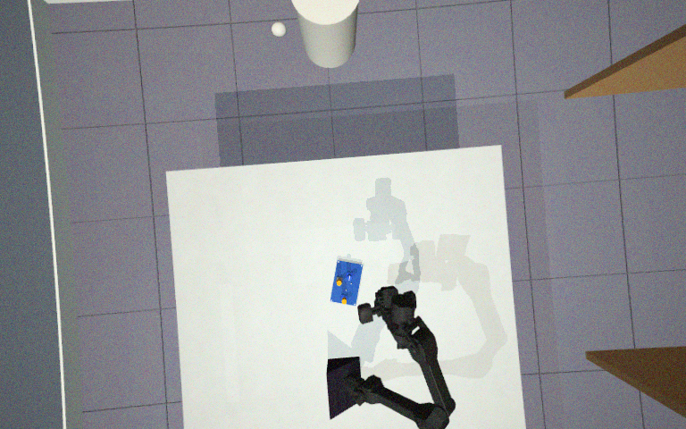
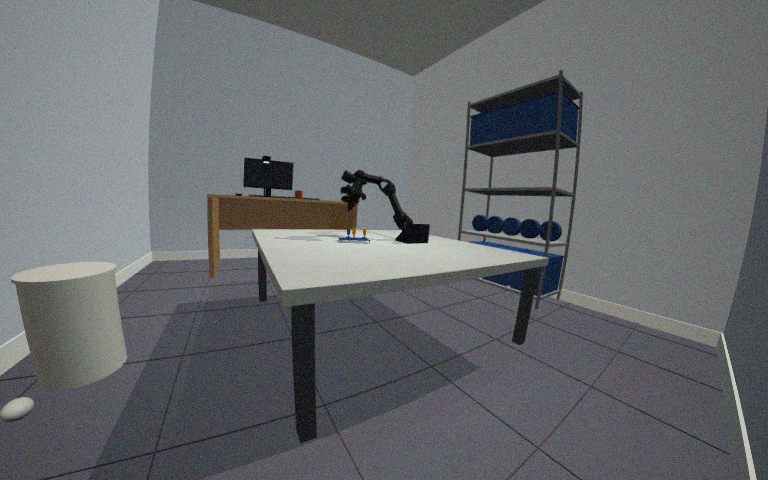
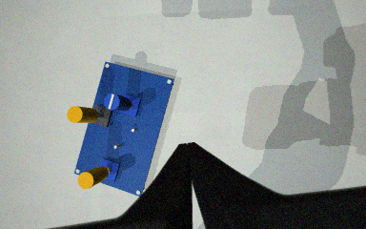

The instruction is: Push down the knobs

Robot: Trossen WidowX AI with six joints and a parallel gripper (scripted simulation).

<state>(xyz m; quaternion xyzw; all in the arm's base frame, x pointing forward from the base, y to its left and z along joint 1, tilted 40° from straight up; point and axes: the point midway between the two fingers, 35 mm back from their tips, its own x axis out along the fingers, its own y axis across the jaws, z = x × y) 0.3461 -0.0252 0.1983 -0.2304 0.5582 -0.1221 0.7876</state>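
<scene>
My gripper tip is now 120 mm to the right of the orange knob, 110 mm above it and 40 mm past it. From my gripper tip the other things lie so: blue knob 110 mm below, 90 mm to the left, 40 mm ahead.
</scene>
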